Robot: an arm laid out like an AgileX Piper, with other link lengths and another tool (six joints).
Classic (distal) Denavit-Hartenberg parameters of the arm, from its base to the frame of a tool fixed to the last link. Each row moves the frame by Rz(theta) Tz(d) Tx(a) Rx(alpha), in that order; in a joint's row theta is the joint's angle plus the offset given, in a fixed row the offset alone. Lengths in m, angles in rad.
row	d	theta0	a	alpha
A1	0.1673	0	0	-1.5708
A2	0	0.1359	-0.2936	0
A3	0	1.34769	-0.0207	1.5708
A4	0.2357	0	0	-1.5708
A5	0	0	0	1.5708
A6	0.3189	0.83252	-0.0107	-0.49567
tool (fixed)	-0.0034	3.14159	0	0
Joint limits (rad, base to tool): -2.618..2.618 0..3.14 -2.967..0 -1.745..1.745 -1.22..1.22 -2.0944..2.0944
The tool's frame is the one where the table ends.
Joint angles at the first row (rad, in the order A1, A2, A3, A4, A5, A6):
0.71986 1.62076 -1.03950 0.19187 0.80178 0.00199
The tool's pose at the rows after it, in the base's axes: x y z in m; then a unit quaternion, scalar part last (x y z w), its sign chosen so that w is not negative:
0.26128 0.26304 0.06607 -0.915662 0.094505 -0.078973 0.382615
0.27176 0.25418 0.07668 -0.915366 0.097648 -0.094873 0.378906
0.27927 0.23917 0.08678 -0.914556 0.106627 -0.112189 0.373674
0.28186 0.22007 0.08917 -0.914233 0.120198 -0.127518 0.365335
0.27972 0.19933 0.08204 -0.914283 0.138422 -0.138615 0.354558
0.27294 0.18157 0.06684 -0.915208 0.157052 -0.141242 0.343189
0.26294 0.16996 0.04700 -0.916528 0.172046 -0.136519 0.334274
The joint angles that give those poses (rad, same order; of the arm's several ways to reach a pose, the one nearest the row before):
0.71382 1.62629 -1.06505 0.16351 0.81337 0.01097
0.69701 1.60631 -1.08480 0.12844 0.83711 0.03226
0.67370 1.57056 -1.08338 0.09353 0.85765 0.05715
0.64996 1.53169 -1.04853 0.05996 0.85657 0.08605
0.62655 1.49888 -0.98379 0.03090 0.83058 0.11901
0.60705 1.48351 -0.90691 0.01456 0.78807 0.14594
0.59651 1.48738 -0.82896 0.01328 0.73083 0.16231

